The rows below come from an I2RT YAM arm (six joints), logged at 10 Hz.
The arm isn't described. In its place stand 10 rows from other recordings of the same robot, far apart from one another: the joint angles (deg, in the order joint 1, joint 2, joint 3, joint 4, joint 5, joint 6), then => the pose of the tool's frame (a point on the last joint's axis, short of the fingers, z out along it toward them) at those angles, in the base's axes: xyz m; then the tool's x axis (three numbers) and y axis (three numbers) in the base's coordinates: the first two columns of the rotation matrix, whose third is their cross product.
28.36 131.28 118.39 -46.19 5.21 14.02 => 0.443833, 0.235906, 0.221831, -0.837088, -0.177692, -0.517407, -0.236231, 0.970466, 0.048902
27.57 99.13 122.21 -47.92 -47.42 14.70 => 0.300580, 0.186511, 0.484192, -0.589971, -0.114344, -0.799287, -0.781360, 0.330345, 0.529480
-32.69 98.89 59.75 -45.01 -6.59 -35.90 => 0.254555, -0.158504, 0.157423, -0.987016, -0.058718, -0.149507, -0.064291, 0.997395, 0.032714
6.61 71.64 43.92 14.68 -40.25 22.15 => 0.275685, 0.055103, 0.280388, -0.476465, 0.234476, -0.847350, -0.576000, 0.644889, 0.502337
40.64 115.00 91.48 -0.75 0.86 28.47 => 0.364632, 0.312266, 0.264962, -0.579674, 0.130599, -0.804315, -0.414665, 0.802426, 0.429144
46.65 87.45 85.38 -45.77 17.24 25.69 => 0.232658, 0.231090, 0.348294, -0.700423, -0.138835, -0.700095, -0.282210, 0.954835, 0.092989
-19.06 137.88 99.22 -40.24 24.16 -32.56 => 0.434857, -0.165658, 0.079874, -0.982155, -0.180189, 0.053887, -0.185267, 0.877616, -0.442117
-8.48 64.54 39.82 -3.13 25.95 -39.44 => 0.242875, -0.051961, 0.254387, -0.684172, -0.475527, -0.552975, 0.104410, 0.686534, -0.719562
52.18 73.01 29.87 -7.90 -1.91 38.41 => 0.141050, 0.183646, 0.157026, -0.872104, -0.110850, -0.476599, -0.332482, 0.848864, 0.410958
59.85 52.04 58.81 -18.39 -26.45 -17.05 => 0.085501, 0.178773, 0.388788, 0.194531, -0.187751, -0.962760, -0.979335, 0.018175, -0.201424
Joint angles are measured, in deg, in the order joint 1, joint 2, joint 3, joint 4, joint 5, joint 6. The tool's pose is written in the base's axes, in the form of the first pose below.
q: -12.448 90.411 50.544 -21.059 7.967 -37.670
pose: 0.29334, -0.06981, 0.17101, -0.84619, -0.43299, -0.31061, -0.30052, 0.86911, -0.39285
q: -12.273 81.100 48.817 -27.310 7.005 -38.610
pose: 0.26649, -0.06242, 0.19990, -0.82782, -0.45376, -0.32987, -0.31389, 0.86200, -0.39803
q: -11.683 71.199 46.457 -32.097 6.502 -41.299
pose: 0.23653, -0.05303, 0.22381, -0.78871, -0.50653, -0.34838, -0.34433, 0.83344, -0.43223
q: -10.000 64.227 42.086 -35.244 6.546 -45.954
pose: 0.20975, -0.04111, 0.22236, -0.74420, -0.59389, -0.30571, -0.43423, 0.77792, -0.45418
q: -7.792 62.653 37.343 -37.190 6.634 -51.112
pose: 0.19398, -0.03070, 0.20049, -0.69769, -0.68490, -0.21012, -0.56633, 0.70690, -0.42375
